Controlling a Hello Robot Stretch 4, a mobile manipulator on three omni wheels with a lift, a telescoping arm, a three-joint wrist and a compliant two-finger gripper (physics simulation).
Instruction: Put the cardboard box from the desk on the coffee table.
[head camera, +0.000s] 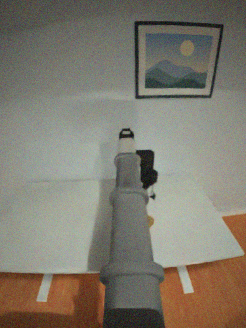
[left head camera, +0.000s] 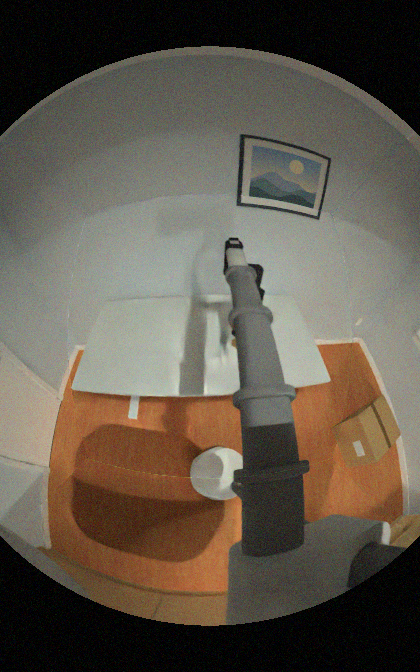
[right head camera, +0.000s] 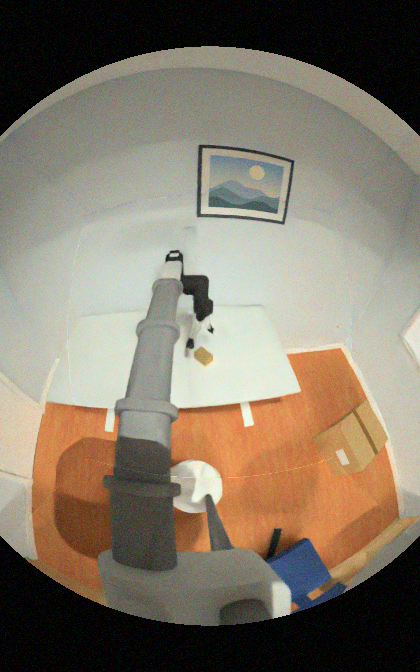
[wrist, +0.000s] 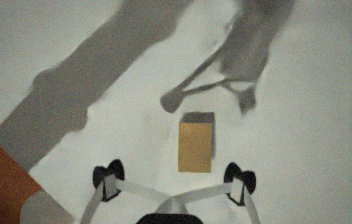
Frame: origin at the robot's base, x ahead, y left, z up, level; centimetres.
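Where they show: gripper, between the fingertips: (wrist: 174, 174).
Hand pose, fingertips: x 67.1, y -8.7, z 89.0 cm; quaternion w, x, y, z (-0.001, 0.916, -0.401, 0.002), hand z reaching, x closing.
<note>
After its pixels a point has its place.
A small tan cardboard box (head camera: 150, 220) @(z 74.2, x 68.5, y -13.1 cm) (left head camera: 233, 343) (right head camera: 203, 356) (wrist: 195, 147) @(z 74.2, x 70.8, y -10.2 cm) lies on the white desk (head camera: 50, 225) @(z 69.2, x 68.8, y 51.3 cm) (left head camera: 135, 345) (right head camera: 250, 360) (wrist: 300, 150) @(z 69.2, x 85.6, y -27.2 cm). The arm hides part of it in the head and left head views. My gripper (right head camera: 200, 336) (wrist: 174, 174) @(z 89.0, x 67.1, y -8.7 cm) is open and empty, over the desk top. In the wrist view the box shows just beyond the line of the fingertips, a little right of their middle, with its long sides running up the view. The arm hides most of the gripper in the head view. No coffee table can be made out.
A large cardboard carton (left head camera: 367, 432) (right head camera: 350, 440) stands on the floor at the right. A blue chair (right head camera: 300, 567) shows at the lower right. A framed picture (head camera: 177, 60) @(z 158.4, x 120.6, y -34.1 cm) (left head camera: 284, 176) (right head camera: 245, 185) hangs on the wall behind the desk.
</note>
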